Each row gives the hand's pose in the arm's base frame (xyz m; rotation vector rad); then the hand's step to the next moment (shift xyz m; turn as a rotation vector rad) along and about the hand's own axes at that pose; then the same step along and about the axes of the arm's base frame.
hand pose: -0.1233 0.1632 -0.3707 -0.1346 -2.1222 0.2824
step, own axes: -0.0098 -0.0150 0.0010 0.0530 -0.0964 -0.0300
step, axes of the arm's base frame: 0.0046 -0.0167 -0.0047 -0.0018 -0.0779 0.0833
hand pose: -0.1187 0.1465 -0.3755 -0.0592 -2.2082 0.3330
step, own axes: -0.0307 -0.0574 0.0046 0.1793 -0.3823 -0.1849
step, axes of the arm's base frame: 0.0196 -0.0612 -0.0115 0.0638 -0.2993 0.3447
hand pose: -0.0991 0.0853 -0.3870 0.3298 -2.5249 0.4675
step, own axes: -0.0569 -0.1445 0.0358 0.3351 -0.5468 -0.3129
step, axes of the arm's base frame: 0.0768 -0.1378 -0.0224 0.0493 -0.4197 0.5750
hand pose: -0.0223 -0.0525 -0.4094 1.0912 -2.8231 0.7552
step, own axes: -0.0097 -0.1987 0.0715 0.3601 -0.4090 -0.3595
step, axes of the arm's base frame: 0.1449 -0.1526 0.0206 -0.0645 -0.3267 0.5615
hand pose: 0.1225 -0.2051 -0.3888 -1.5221 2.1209 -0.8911
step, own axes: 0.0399 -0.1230 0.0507 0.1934 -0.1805 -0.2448
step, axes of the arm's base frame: 0.1041 -0.0773 0.0497 -0.0945 -0.1531 0.3123
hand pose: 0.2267 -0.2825 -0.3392 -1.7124 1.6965 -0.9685
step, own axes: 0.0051 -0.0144 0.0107 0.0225 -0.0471 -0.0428
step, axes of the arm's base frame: 0.0170 -0.0053 0.0056 -0.0066 -0.0145 0.0656
